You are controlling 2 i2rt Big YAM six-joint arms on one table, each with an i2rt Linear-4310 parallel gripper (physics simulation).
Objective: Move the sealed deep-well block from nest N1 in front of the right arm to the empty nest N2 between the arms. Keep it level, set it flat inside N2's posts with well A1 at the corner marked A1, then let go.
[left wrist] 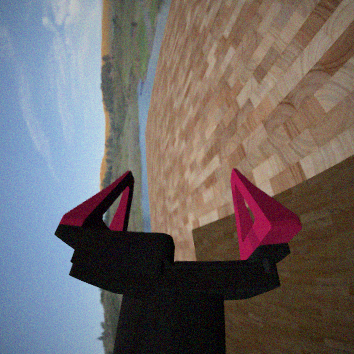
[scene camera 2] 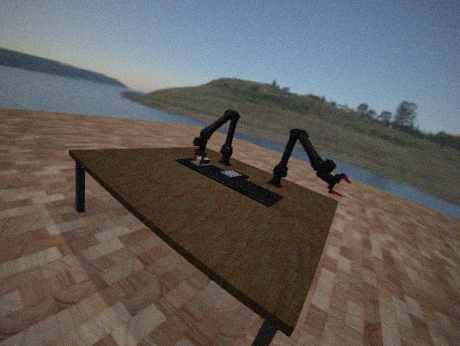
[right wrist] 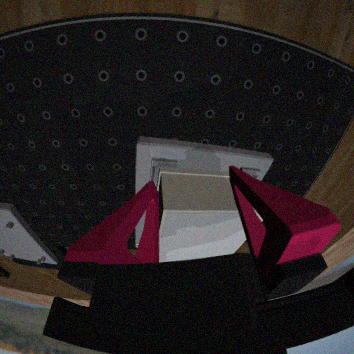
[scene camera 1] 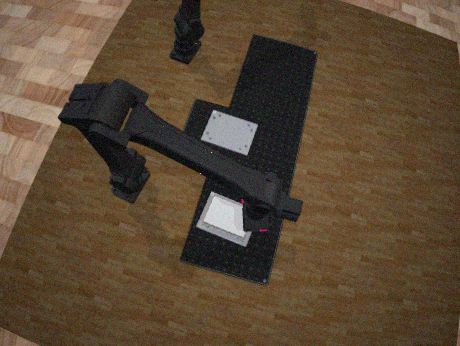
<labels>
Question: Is my left gripper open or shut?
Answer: Open.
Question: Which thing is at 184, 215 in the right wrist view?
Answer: A white block.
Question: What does my left gripper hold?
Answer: Nothing.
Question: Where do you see a grey nest plate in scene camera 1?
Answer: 223, 130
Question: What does my right gripper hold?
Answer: A white block.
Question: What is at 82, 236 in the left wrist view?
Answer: My left gripper.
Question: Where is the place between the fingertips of my right gripper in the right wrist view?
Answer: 191, 179
</labels>
